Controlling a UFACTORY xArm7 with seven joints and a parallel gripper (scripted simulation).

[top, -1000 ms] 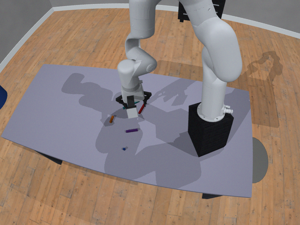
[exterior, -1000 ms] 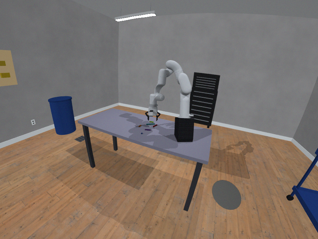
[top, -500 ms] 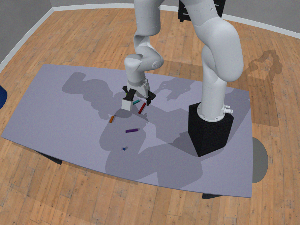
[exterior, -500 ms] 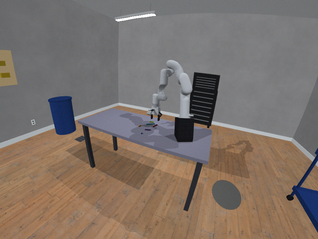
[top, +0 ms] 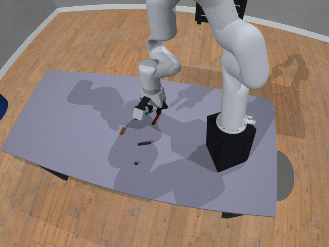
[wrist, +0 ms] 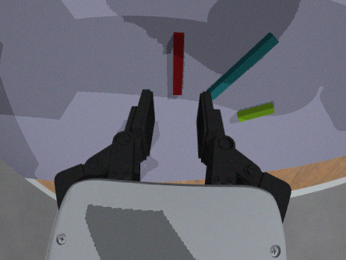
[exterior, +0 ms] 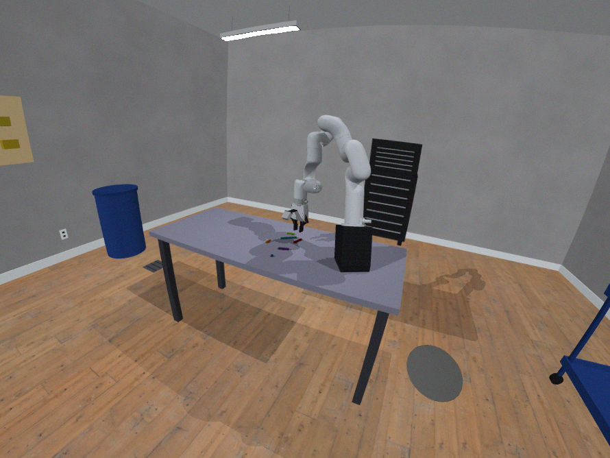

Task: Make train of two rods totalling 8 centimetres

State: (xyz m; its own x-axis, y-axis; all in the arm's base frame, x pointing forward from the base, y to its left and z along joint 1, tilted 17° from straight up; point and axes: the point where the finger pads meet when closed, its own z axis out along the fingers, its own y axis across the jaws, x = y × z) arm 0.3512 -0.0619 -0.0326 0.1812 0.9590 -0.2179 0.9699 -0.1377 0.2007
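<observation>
Now: the red rod 8 cm below my hand. Also, from my hand: turquoise rod: 7 cm ahead, 1 cm to the right, 8 cm below; then purple rod: 1 cm ahead, 14 cm to the left, 8 cm below; then lime rod: 9 cm ahead, 8 cm to the right, 8 cm below.
</observation>
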